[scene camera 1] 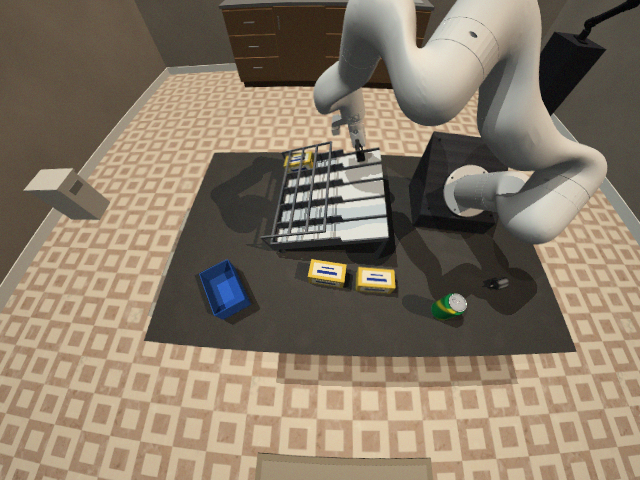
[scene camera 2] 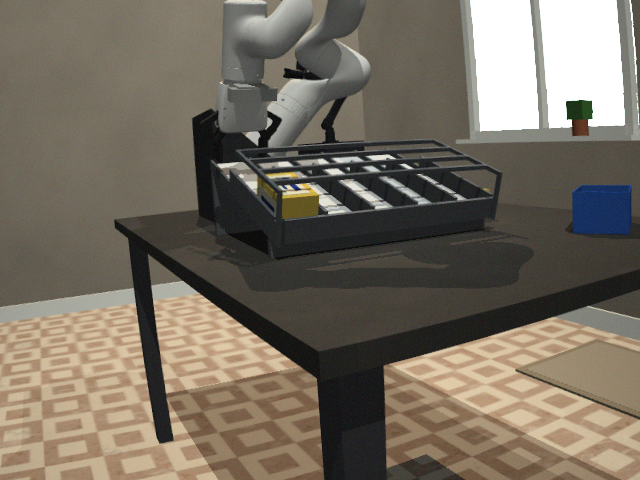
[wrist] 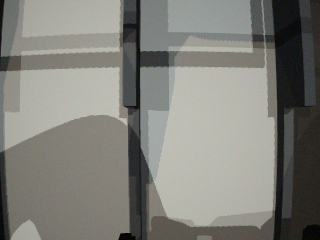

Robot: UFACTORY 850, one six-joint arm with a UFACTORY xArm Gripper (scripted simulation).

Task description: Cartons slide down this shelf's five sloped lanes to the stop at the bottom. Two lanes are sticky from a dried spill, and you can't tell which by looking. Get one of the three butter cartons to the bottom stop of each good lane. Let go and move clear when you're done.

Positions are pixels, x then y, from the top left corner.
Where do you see a butter carton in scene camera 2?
At 299,200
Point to a butter carton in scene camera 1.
At 325,273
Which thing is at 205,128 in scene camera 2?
My gripper.
